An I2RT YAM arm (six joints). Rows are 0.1 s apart.
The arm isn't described. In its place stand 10 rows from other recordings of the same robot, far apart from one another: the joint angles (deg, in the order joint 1, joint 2, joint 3, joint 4, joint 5, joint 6), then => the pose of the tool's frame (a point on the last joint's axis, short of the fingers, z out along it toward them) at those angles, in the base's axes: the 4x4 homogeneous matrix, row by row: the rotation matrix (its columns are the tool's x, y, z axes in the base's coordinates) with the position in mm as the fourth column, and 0 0 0 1 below.
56.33 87.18 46.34 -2.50 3.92 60.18 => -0.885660, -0.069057, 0.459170, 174.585; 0.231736, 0.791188, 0.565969, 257.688; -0.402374, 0.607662, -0.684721, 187.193; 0, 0, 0, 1
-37.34 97.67 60.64 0.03 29.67 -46.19 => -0.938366, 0.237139, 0.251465, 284.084; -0.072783, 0.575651, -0.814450, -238.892; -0.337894, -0.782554, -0.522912, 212.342; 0, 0, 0, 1
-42.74 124.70 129.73 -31.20 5.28 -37.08 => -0.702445, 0.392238, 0.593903, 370.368; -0.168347, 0.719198, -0.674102, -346.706; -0.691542, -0.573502, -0.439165, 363.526; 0, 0, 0, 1
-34.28 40.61 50.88 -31.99 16.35 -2.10 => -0.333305, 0.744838, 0.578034, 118.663; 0.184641, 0.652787, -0.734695, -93.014; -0.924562, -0.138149, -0.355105, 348.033; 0, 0, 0, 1
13.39 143.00 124.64 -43.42 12.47 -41.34 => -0.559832, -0.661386, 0.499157, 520.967; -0.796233, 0.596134, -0.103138, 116.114; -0.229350, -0.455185, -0.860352, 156.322; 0, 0, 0, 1
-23.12 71.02 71.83 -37.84 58.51 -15.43 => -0.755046, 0.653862, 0.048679, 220.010; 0.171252, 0.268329, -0.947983, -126.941; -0.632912, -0.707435, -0.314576, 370.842; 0, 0, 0, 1
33.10 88.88 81.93 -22.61 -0.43 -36.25 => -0.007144, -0.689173, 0.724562, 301.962; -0.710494, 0.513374, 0.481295, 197.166; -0.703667, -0.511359, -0.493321, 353.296; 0, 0, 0, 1
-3.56 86.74 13.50 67.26 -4.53 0.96 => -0.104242, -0.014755, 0.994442, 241.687; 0.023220, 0.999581, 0.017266, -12.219; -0.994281, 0.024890, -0.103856, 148.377; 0, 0, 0, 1
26.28 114.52 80.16 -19.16 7.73 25.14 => -0.808589, -0.025978, 0.587800, 388.254; 0.070219, 0.987624, 0.140244, 186.378; -0.584168, 0.154674, -0.796758, 177.083; 0, 0, 0, 1
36.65 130.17 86.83 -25.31 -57.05 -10.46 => -0.631378, -0.695968, -0.342039, 338.108; -0.592837, 0.148857, 0.791445, 288.795; -0.499905, 0.702475, -0.506581, 103.765; 0, 0, 0, 1
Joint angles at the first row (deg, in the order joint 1, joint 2, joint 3, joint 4, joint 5, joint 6):
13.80, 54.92, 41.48, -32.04, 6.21, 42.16
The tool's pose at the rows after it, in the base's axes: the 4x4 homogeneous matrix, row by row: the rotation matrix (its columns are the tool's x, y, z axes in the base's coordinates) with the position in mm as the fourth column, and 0 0 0 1 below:
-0.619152, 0.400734, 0.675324, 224.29; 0.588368, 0.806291, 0.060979, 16.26; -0.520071, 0.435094, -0.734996, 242.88; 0, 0, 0, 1
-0.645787, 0.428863, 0.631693, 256.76; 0.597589, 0.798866, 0.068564, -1.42; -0.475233, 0.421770, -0.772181, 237.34; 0, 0, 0, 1
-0.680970, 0.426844, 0.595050, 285.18; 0.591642, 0.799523, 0.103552, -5.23; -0.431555, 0.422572, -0.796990, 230.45; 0, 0, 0, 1
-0.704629, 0.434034, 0.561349, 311.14; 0.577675, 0.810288, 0.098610, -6.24; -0.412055, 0.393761, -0.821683, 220.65; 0, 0, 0, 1
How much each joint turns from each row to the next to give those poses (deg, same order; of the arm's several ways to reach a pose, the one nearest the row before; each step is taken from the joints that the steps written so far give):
-9.78, 7.94, 1.93, 4.18, -6.98, -3.08
-4.96, 9.25, 5.22, 0.57, -3.76, -3.01
-0.99, 7.84, 4.92, 0.26, -2.57, -1.13
0.01, 7.08, 4.54, 0.13, 0.36, -1.05

